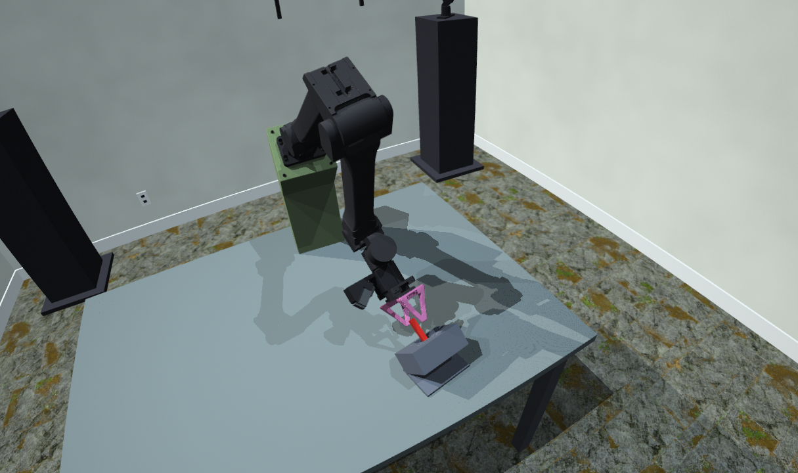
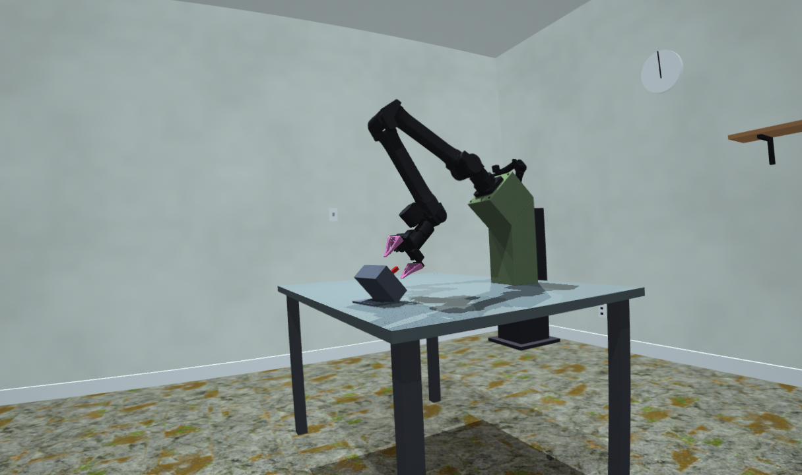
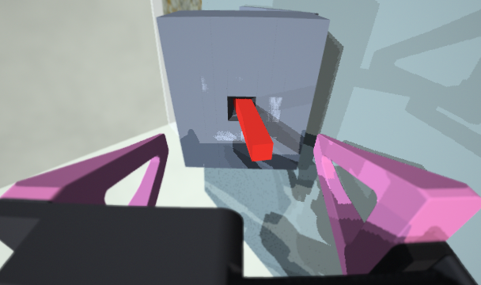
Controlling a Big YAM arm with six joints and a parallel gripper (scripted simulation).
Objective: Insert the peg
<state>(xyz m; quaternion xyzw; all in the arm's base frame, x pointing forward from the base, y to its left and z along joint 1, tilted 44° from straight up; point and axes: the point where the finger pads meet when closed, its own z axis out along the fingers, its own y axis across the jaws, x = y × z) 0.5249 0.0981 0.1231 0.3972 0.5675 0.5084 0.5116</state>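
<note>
Now: the red peg 2 cm ahead of my hand and 3 cm below it. The rest, counted from my hand: thin dark base plate: 8 cm ahead, 2 cm to the left, 11 cm below.
</note>
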